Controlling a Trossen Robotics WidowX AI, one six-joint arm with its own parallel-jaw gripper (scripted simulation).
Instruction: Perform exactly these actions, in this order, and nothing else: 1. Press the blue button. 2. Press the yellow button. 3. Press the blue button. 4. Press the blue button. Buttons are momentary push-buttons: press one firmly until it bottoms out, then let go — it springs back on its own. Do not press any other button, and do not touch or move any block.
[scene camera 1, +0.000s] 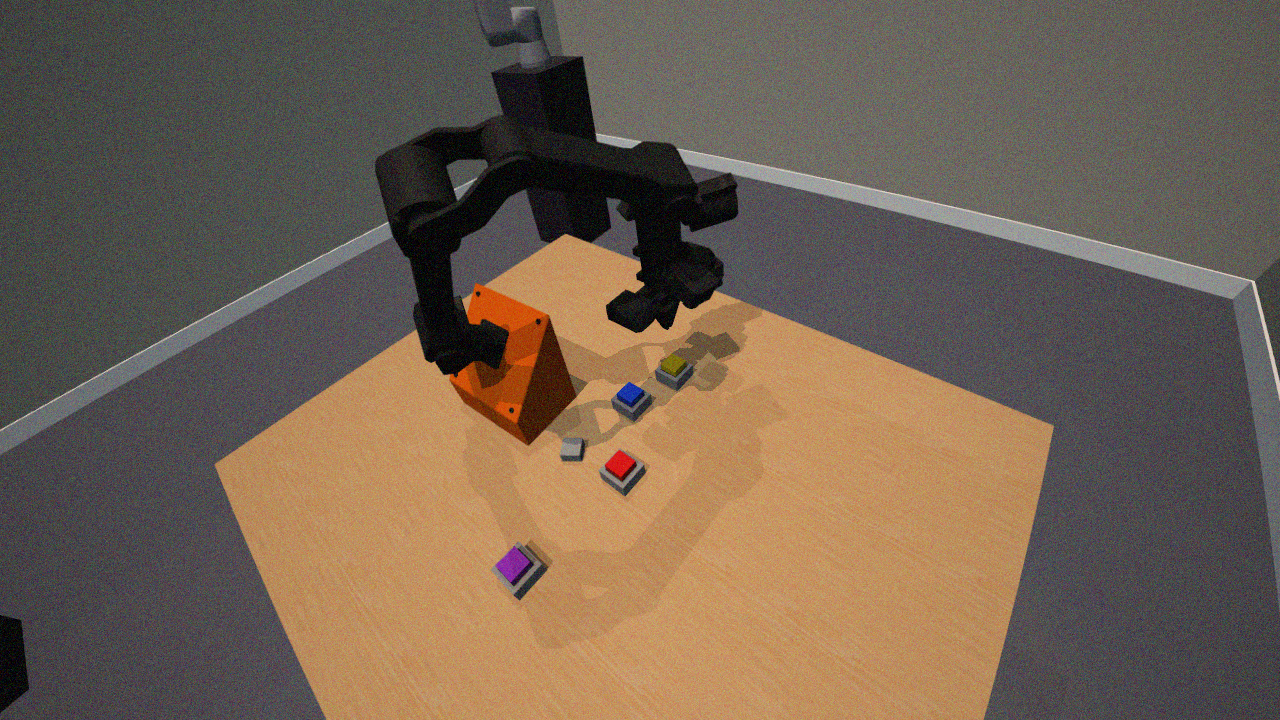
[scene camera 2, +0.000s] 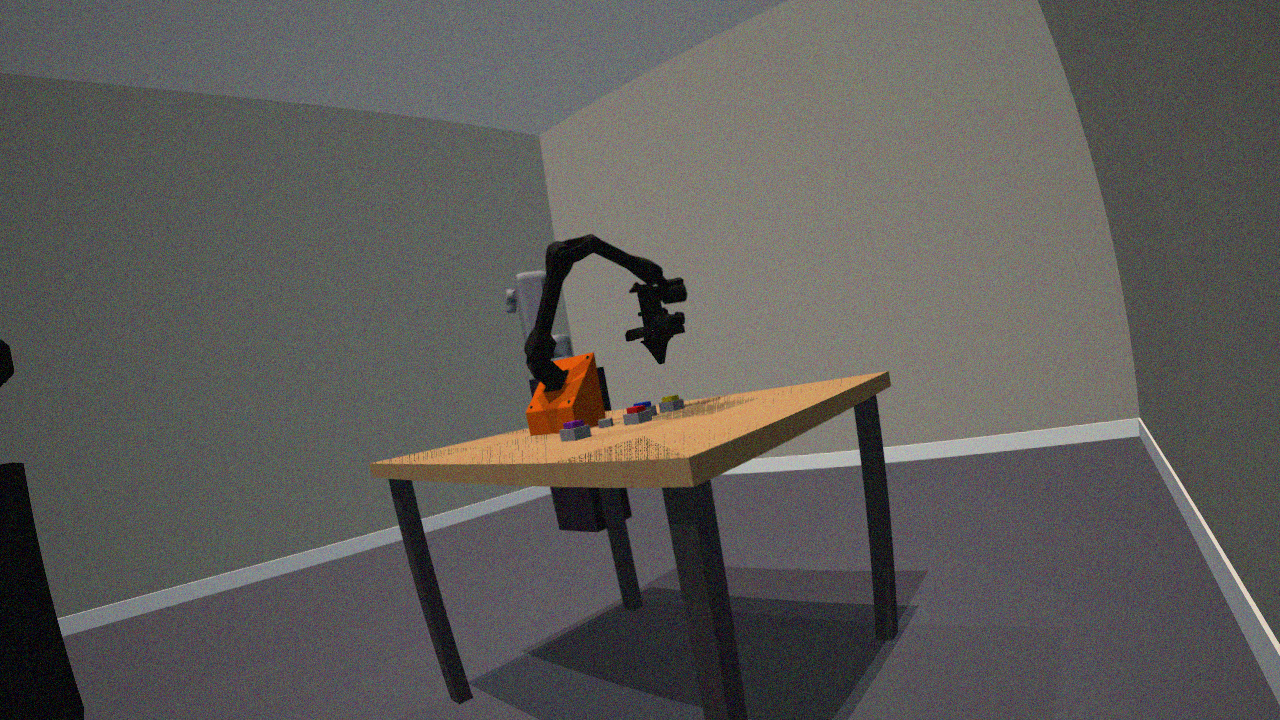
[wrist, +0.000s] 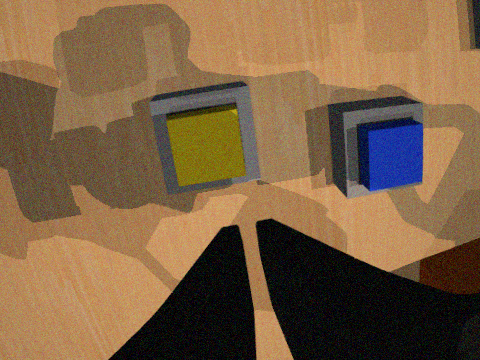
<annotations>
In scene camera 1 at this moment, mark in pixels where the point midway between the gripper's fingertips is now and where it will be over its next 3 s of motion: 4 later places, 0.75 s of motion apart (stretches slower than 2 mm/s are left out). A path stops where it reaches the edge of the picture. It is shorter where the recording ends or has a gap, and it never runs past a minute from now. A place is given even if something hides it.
My gripper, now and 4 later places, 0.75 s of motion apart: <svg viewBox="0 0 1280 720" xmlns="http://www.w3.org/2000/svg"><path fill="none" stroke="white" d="M667 327L674 354L674 364L668 332L627 378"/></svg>
</annotations>
